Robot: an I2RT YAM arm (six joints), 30 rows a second.
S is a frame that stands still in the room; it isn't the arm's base.
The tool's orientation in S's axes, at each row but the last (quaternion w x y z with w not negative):
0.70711, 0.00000, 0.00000, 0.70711
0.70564, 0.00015, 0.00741, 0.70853
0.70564, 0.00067, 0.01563, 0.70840
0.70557, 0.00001, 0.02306, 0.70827
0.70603, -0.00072, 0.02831, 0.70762
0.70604, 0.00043, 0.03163, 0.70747
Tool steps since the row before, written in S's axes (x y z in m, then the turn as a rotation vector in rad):
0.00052, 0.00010, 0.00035, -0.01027, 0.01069, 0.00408
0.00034, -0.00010, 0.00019, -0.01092, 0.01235, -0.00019
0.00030, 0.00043, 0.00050, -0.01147, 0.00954, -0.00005
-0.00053, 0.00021, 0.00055, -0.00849, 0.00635, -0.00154
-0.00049, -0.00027, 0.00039, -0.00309, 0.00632, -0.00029
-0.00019, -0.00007, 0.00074, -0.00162, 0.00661, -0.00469
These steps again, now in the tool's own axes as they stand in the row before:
0.00010, -0.00052, 0.00035, 0.01069, 0.01027, 0.00408
-0.00010, -0.00034, 0.00019, 0.01240, 0.01087, -0.00018
0.00042, -0.00029, 0.00052, 0.00959, 0.01143, -0.00011
0.00019, 0.00055, 0.00054, 0.00643, 0.00841, -0.00161
-0.00028, 0.00051, 0.00036, 0.00634, 0.00307, -0.00015
-0.00010, 0.00022, 0.00073, 0.00682, 0.00140, -0.00446

